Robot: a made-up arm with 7 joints.
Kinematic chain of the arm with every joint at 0, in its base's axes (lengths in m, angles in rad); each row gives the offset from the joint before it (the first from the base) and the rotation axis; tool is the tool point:
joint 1: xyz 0 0 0.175 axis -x
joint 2: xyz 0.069 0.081 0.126 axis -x
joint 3: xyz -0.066 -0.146 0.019 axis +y
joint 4: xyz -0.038 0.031 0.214 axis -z
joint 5: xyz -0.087 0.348 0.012 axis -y
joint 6: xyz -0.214 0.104 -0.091 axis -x
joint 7: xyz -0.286 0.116 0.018 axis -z
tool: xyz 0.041 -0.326 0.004
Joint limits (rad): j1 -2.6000..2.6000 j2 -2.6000..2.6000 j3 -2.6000..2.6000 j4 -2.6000..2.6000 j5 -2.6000..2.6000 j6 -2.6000..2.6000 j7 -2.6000..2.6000
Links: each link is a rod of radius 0.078 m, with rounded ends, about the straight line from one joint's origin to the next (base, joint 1, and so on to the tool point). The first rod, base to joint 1, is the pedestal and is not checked.
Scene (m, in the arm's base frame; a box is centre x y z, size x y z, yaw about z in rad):
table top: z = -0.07
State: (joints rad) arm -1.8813 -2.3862 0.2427 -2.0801 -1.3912 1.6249 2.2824
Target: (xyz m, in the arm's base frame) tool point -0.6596 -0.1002 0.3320
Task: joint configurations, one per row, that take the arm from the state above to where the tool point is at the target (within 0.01 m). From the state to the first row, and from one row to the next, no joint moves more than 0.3 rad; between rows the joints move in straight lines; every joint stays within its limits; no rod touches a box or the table.
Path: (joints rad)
1: -1.9101 -2.3630 0.3315 -2.0081 -1.1207 1.6858 2.3177
2: -1.9389 -2.3398 0.4203 -1.9361 -0.8502 1.7467 2.3530
3: -1.9676 -2.3166 0.5091 -1.8641 -0.5798 1.8076 2.3883
4: -1.9964 -2.2934 0.5979 -1.7921 -0.3093 1.8685 2.4236
5: -2.0252 -2.2703 0.6866 -1.7201 -0.0388 1.9293 2.4588
6: -2.0540 -2.2471 0.7754 -1.6481 0.2317 1.9902 2.4941
7: -2.0828 -2.2239 0.8642 -1.5761 0.5021 2.0511 2.5294
8: -2.1115 -2.2007 0.9530 -1.5041 0.7726 2.1120 2.5647
9: -2.1403 -2.1775 1.0418 -1.4321 1.0431 2.1729 2.6000

